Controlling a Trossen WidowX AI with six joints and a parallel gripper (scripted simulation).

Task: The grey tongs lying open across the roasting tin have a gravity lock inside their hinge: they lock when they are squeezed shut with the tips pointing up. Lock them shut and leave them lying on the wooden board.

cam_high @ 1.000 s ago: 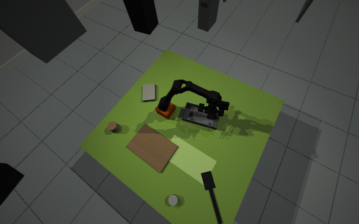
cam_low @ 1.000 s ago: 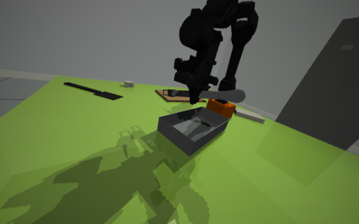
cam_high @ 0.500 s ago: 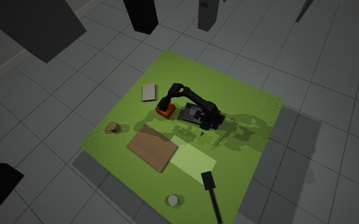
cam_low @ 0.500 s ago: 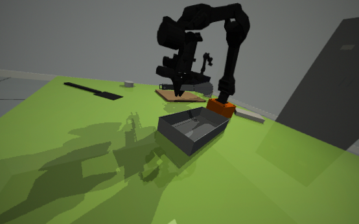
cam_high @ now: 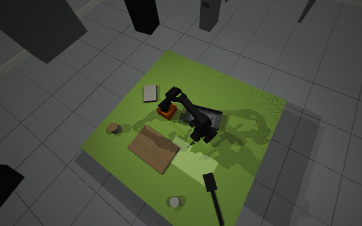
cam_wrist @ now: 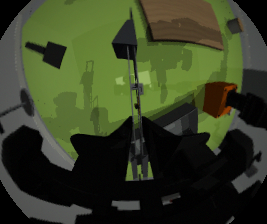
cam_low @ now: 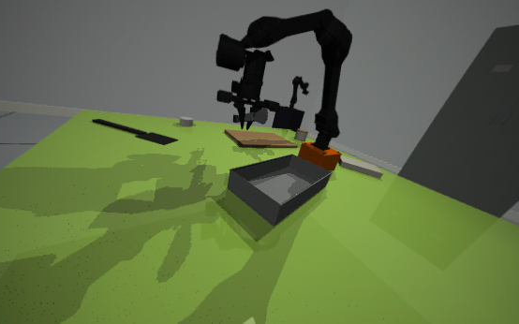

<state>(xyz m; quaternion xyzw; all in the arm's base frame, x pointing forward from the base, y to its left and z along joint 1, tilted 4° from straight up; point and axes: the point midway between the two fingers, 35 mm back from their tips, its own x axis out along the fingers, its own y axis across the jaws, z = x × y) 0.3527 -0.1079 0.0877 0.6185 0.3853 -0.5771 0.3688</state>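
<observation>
The wooden board lies 31 cm behind my gripper tip, 22 cm to the right of it and 12 cm below it. Round my gripper tip: flat block: 59 cm behind, 22 cm to the left, 11 cm below; then black spatula: 33 cm to the right, 24 cm ahead, 12 cm below; then roasting tin: 18 cm to the left, 10 cm below, 4 cm behind.
</observation>
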